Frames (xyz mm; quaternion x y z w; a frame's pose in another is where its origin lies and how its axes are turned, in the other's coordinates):
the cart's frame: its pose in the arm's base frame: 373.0 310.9 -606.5 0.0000 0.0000 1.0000 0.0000
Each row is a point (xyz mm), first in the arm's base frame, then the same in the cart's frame.
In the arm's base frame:
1: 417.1 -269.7 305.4
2: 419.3 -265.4 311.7
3: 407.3 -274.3 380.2
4: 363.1 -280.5 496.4
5: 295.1 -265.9 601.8
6: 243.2 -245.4 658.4
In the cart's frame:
1: -44.1 580.6 911.9
2: -46.3 576.3 918.2
3: -34.3 585.2 986.7
4: 9.9 591.4 1102.9
5: 77.9 576.8 1208.3
6: 129.8 556.3 1264.9

